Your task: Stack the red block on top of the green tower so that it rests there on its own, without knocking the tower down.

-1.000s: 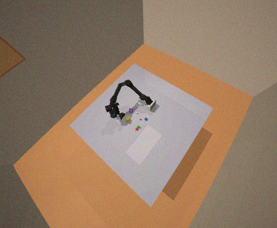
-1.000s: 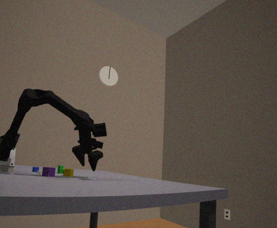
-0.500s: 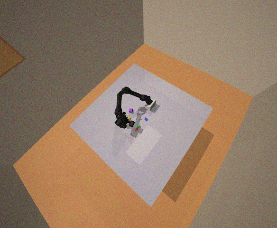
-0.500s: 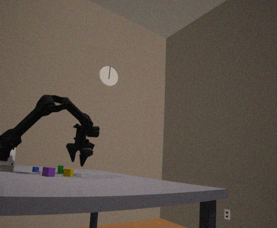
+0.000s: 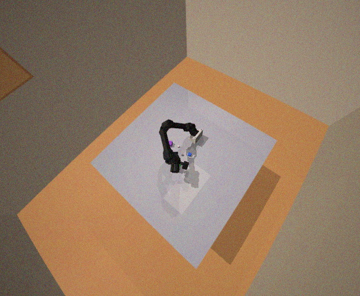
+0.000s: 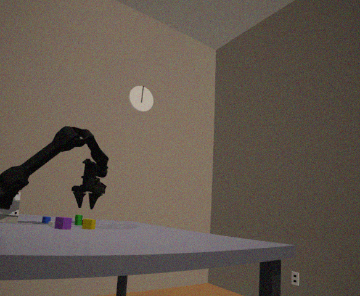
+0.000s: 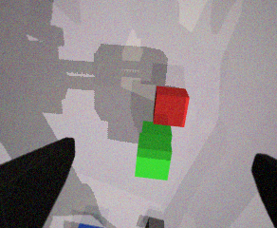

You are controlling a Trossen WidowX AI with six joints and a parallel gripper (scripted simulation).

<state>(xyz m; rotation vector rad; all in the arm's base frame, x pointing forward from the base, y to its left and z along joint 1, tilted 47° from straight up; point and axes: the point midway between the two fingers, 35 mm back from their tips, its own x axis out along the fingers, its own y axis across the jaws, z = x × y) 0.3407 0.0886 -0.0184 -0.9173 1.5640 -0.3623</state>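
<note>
Right now the red block is 10 mm ahead of my gripper tip, 10 mm to the right of it and 60 mm below it. From my gripper tip the other things lie so: blue block 160 mm behind, 60 mm below; purple block 130 mm behind, 220 mm to the right, 50 mm below; yellow block 20 mm behind, 170 mm to the right, 60 mm below.
</note>
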